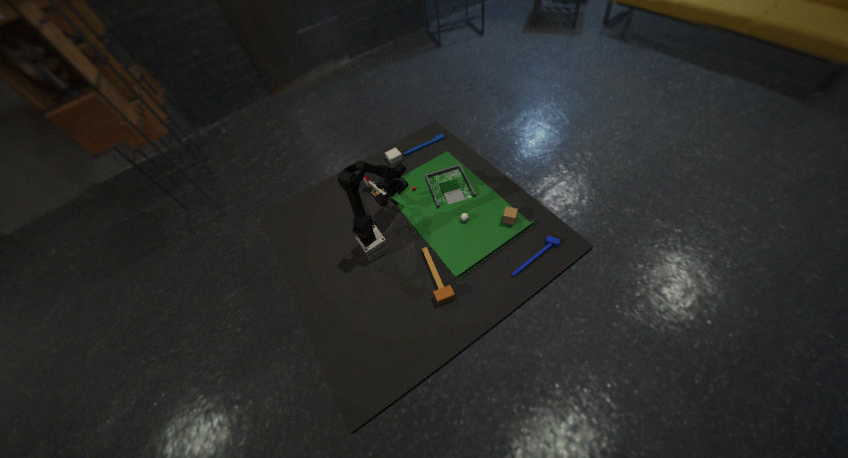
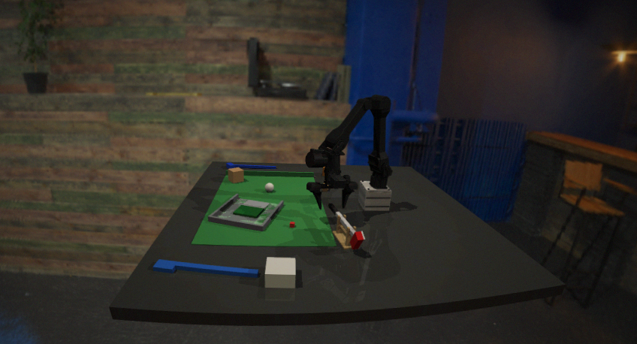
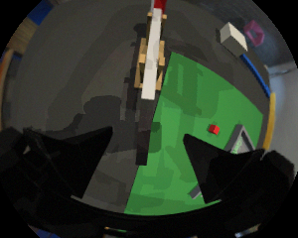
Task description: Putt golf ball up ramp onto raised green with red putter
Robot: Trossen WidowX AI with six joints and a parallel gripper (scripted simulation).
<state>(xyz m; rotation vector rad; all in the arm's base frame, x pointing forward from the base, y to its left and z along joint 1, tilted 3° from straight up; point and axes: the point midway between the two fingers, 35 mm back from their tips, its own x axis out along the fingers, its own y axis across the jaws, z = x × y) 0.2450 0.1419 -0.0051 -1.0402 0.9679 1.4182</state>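
Right now my gripper tip is 110 mm to the right of the red putter, 20 mm past it and 10 mm above it. Also, from my gripper tip: small red marker 150 mm ahead, 50 mm below, 20 mm to the left; then green mat 230 mm ahead, 220 mm to the right, 60 mm below; then wooden rack 130 mm to the left, 30 mm below, 20 mm behind.
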